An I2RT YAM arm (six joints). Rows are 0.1 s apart.
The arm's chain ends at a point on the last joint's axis. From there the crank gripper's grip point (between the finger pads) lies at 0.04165 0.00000 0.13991 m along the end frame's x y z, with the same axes.
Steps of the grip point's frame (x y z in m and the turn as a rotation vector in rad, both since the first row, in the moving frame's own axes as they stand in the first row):
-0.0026, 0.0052, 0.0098, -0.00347, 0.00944, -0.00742
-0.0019, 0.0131, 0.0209, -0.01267, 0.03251, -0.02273
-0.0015, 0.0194, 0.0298, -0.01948, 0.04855, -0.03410
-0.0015, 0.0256, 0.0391, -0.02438, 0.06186, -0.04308
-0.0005, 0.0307, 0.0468, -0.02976, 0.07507, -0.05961
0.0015, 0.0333, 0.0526, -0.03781, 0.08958, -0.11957
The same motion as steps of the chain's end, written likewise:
-0.0039, 0.0050, 0.0102, -0.00347, 0.00944, -0.00742
-0.0064, 0.0123, 0.0223, -0.01267, 0.03251, -0.02273
-0.0083, 0.0182, 0.0320, -0.01948, 0.04855, -0.03410
-0.0101, 0.0242, 0.0420, -0.02438, 0.06186, -0.04308
-0.0109, 0.0294, 0.0503, -0.02976, 0.07507, -0.05961
-0.0108, 0.0338, 0.0569, -0.03781, 0.08958, -0.11957

